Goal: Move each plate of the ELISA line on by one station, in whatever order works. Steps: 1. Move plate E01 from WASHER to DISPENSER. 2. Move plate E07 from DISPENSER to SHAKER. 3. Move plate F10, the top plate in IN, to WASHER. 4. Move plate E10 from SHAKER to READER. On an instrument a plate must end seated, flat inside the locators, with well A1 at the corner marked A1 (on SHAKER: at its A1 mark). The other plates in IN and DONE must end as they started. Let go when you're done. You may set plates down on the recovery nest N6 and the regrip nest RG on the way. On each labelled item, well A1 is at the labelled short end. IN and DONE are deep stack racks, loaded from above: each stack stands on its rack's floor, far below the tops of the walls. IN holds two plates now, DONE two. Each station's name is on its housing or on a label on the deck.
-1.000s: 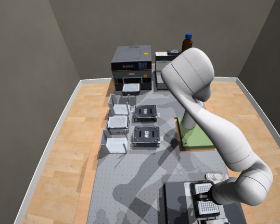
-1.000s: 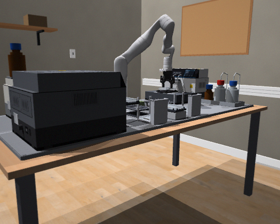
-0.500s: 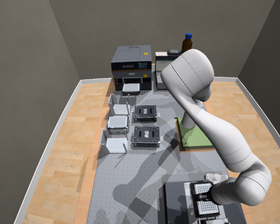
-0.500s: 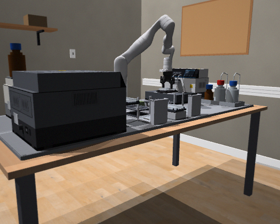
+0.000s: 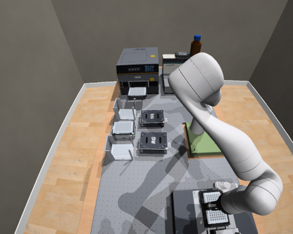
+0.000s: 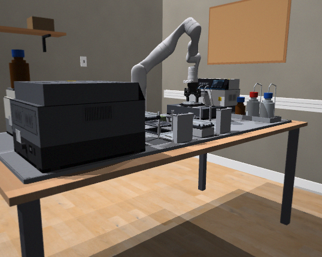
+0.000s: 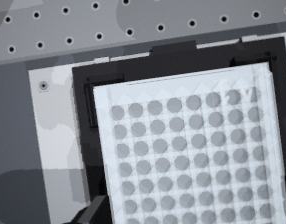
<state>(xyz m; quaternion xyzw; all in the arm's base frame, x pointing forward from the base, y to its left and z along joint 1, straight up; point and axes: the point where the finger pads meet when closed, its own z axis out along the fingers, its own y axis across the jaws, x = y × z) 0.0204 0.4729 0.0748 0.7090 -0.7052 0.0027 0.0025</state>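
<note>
The washer nest is 20 mm below my hand. From my hand the other things lie so: DONE label 370 mm ahead, 320 mm to the right, 100 mm below; then nest RG 370 mm to the right, 270 mm ahead, 50 mm below; then A1 corner mark 320 mm to the right, 190 mm ahead, 50 mm below.
</note>
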